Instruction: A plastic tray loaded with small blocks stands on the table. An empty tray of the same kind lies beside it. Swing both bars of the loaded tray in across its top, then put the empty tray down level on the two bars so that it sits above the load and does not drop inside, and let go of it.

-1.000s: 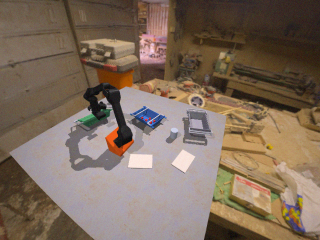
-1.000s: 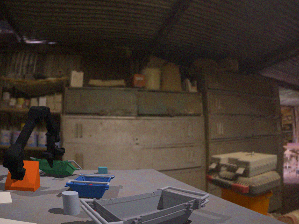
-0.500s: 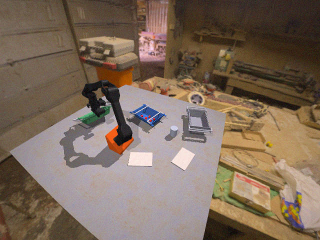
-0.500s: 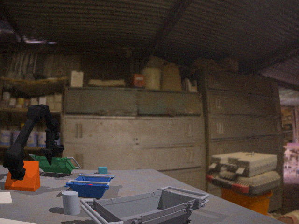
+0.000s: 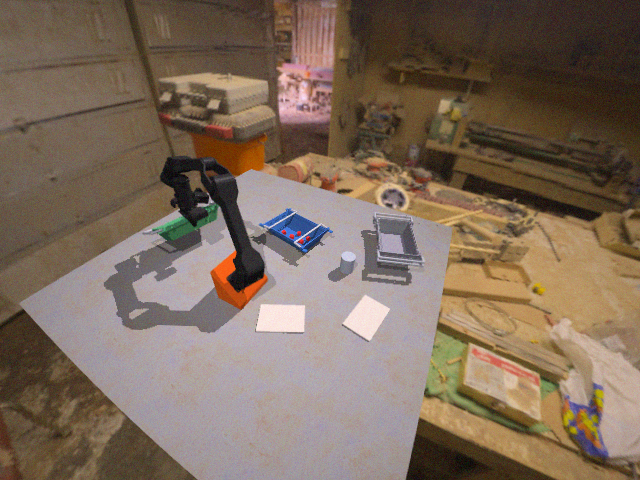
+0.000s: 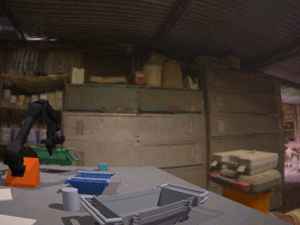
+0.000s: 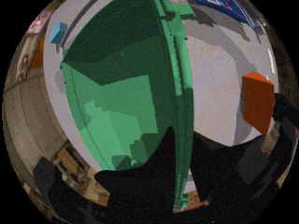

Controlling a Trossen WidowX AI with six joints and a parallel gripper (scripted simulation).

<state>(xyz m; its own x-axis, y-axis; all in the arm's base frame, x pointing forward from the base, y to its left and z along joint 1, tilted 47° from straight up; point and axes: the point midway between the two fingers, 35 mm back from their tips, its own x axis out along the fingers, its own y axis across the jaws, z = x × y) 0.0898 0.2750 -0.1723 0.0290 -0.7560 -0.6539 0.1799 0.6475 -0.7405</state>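
The green tray lies 1 cm ahead of my gripper tip and 7 cm to the left of it. Round my gripper tip: teal block: 33 cm ahead, 20 cm to the left, 9 cm below; red block: 29 cm ahead, 56 cm to the right, 11 cm below; grey cylinder: 21 cm ahead, 58 cm to the right, 8 cm below.
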